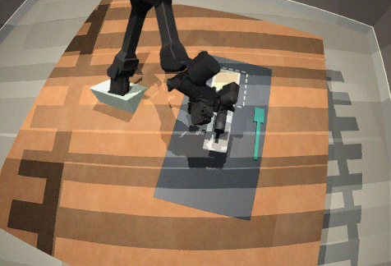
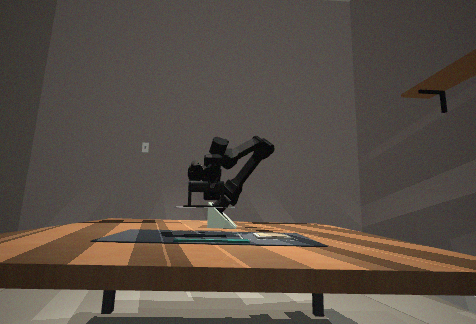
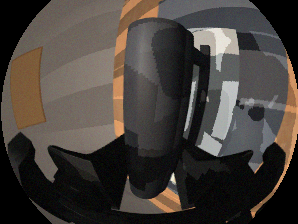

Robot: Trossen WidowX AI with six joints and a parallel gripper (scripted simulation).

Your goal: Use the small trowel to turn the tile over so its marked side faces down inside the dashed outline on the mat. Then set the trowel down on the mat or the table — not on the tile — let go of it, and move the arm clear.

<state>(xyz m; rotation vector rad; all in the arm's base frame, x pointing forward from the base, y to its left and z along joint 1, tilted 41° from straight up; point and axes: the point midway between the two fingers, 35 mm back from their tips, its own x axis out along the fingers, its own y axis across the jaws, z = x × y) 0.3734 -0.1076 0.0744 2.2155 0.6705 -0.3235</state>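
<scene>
My gripper tip is now 10 mm past the grey mat, 10 mm to the right of it and 160 mm above it. The rest, counted from my gripper tip: teal trowel (130 mm ahead, 30 mm to the left, 140 mm below); tile (20 mm behind, 210 mm to the left, 140 mm below).
</scene>
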